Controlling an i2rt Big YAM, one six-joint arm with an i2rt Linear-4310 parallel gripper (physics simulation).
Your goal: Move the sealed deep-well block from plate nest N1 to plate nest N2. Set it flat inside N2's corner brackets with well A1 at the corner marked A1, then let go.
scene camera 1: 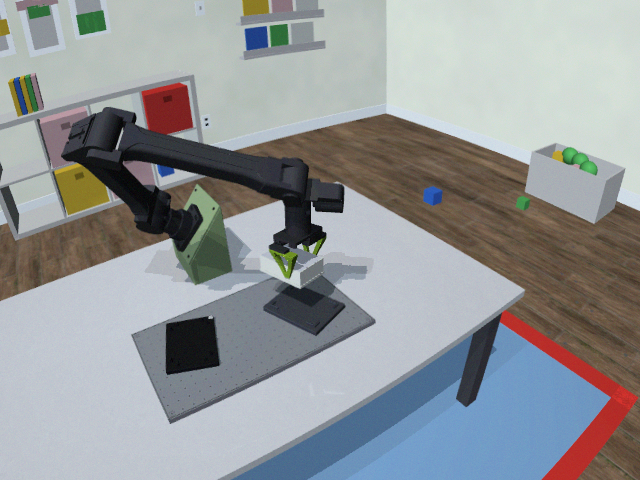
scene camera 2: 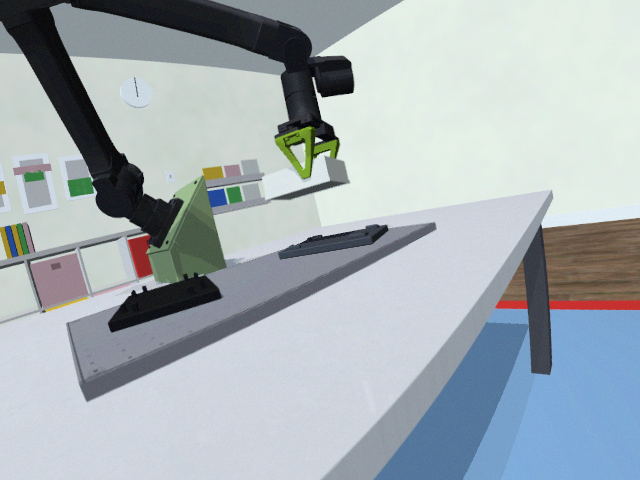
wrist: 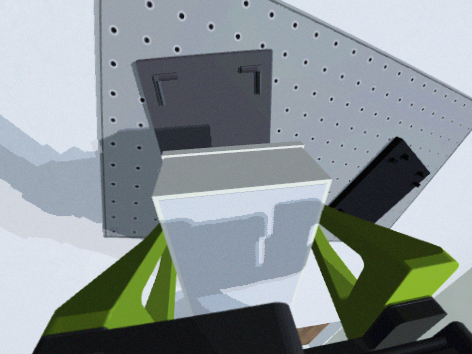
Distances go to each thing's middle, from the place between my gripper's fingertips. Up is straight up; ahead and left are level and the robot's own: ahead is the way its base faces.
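I see the white block (scene camera 2: 327,173), which is 10 mm to the right of my hand and 20 mm behind it, and it is also 10 mm above my hand.
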